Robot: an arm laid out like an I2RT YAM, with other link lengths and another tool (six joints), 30 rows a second.
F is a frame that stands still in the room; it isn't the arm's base.
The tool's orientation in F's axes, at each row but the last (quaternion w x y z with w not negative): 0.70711 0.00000 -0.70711 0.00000; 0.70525 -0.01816 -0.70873 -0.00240; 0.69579 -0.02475 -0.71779 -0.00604; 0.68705 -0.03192 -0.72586 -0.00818; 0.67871 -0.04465 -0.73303 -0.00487; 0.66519 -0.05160 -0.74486 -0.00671; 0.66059 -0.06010 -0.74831 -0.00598; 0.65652 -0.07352 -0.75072 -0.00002; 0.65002 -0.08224 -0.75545 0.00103; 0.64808 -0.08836 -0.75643 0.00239; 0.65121 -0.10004 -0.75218 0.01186; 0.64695 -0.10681 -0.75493 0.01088
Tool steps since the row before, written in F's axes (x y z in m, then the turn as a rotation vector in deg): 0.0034 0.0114 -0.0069 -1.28 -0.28 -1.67; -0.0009 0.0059 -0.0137 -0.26 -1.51 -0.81; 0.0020 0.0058 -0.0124 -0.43 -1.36 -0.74; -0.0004 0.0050 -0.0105 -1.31 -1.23 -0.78; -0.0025 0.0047 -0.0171 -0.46 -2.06 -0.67; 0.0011 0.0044 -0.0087 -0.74 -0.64 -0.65; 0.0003 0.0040 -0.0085 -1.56 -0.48 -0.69; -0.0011 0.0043 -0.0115 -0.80 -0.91 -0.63; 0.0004 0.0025 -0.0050 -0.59 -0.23 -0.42; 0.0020 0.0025 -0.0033 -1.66 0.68 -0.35; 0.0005 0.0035 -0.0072 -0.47 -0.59 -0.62; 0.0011 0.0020 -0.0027 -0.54 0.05 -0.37
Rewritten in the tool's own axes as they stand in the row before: -0.0069 0.0114 -0.0034 -1.67 -0.28 1.28; -0.0136 0.0062 0.0011 -0.84 -1.50 0.22; -0.0123 0.0062 -0.0014 -0.76 -1.36 0.39; -0.0103 0.0053 0.0013 -0.75 -1.28 1.28; -0.0166 0.0054 0.0041 -0.75 -2.05 0.37; -0.0084 0.0050 0.0003 -0.61 -0.66 0.76; -0.0081 0.0046 0.0011 -0.53 -0.58 1.59; -0.0107 0.0052 0.0031 -0.62 -0.93 0.79; -0.0047 0.0031 0.0006 -0.36 -0.25 0.62; -0.0032 0.0031 -0.0012 -0.01 0.49 1.76; -0.0065 0.0046 0.0010 -0.64 -0.55 0.49; -0.0024 0.0025 -0.0004 -0.28 0.03 0.60
